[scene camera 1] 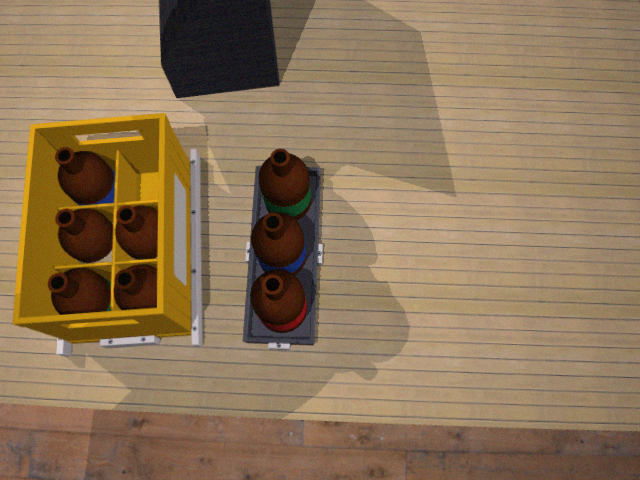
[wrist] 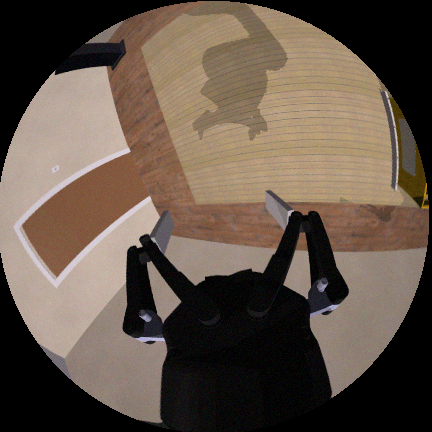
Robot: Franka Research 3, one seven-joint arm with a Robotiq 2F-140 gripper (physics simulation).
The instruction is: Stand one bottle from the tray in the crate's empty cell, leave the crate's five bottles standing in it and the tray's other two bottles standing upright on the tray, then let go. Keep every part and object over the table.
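Observation:
A yellow crate (scene camera 1: 176,310) (wrist: 422,150) stands at the left in the scene view, and part of it shows at the right edge of the wrist view. Five brown bottles stand in its cells; the cell (scene camera 1: 149,187) at the back right is empty. A dark grey tray (scene camera 1: 279,336) stands to the right of the crate. On it three brown bottles stand upright in a row: green-banded (scene camera 1: 285,180) at the back, blue-banded (scene camera 1: 279,242) in the middle, red-banded (scene camera 1: 278,300) at the front. My gripper (wrist: 217,208) is open and empty, away from crate and tray; it does not show in the scene view.
White strips (scene camera 1: 196,248) (wrist: 391,142) lie along the crate's right side, with a short white block (scene camera 1: 129,341) at its front. Small white brackets hold the tray's edges. A black block (scene camera 1: 222,51) stands behind the crate. The wooden table edge (scene camera 1: 310,449) (wrist: 225,225) runs along the front.

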